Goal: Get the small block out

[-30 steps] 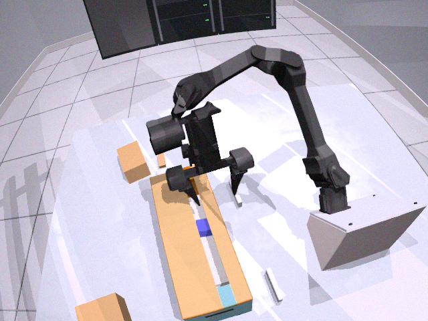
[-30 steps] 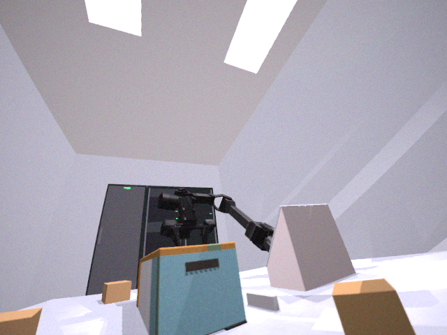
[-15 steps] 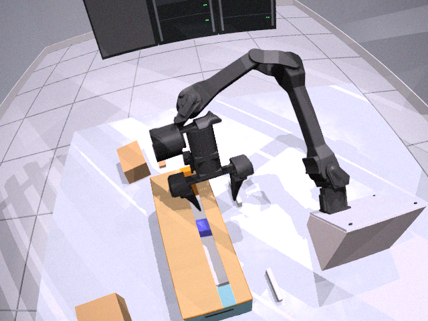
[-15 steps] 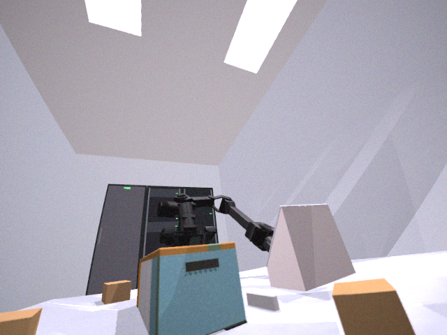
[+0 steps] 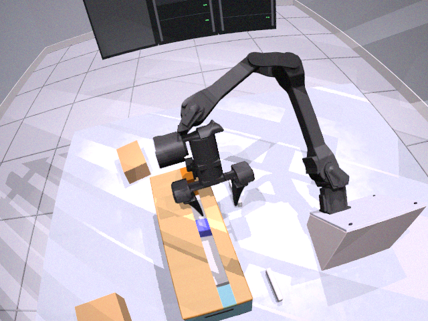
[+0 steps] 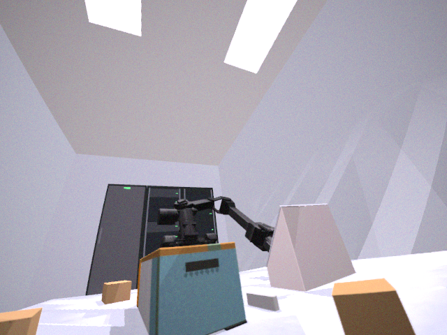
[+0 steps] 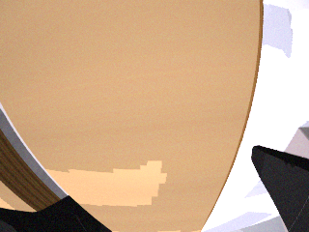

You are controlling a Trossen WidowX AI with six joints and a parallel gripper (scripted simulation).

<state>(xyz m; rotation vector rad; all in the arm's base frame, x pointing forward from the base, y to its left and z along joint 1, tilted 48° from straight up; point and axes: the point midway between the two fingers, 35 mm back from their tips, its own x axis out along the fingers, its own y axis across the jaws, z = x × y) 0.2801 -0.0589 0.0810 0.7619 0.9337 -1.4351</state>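
Now: the blue block 4 cm to the left of my gripper tip and 4 cm ahead of it.
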